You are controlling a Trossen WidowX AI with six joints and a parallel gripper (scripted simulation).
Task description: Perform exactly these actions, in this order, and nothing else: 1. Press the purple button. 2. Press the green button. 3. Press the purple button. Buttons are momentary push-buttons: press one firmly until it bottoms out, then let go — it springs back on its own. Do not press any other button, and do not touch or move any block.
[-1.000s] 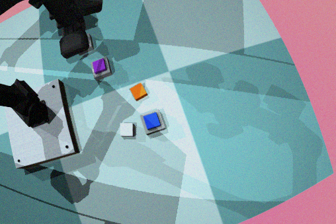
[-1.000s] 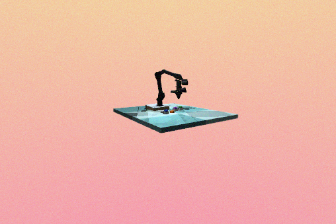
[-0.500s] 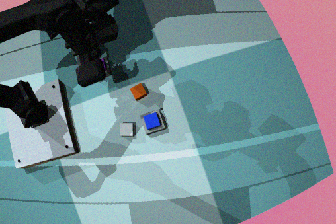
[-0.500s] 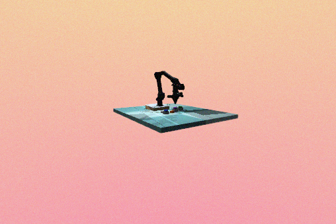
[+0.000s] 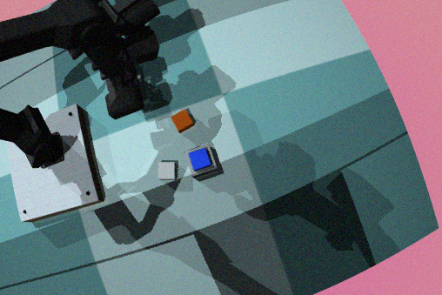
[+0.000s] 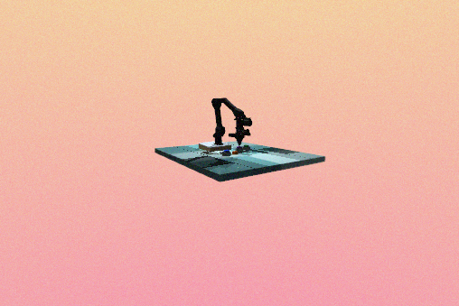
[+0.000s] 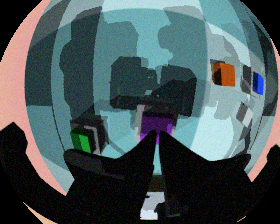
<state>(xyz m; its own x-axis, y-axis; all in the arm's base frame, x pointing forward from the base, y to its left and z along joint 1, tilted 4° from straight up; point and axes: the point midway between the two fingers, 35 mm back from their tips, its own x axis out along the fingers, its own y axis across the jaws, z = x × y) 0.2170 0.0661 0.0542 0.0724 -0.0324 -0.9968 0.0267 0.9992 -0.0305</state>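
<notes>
My gripper tip is 20 mm above the purple button. Also, from my gripper tip: white block (10 mm ahead, 180 mm to the right, 40 mm below); green button (40 mm behind, 100 mm to the left, 20 mm below); orange block (70 mm ahead, 100 mm to the right, 40 mm below).
</notes>
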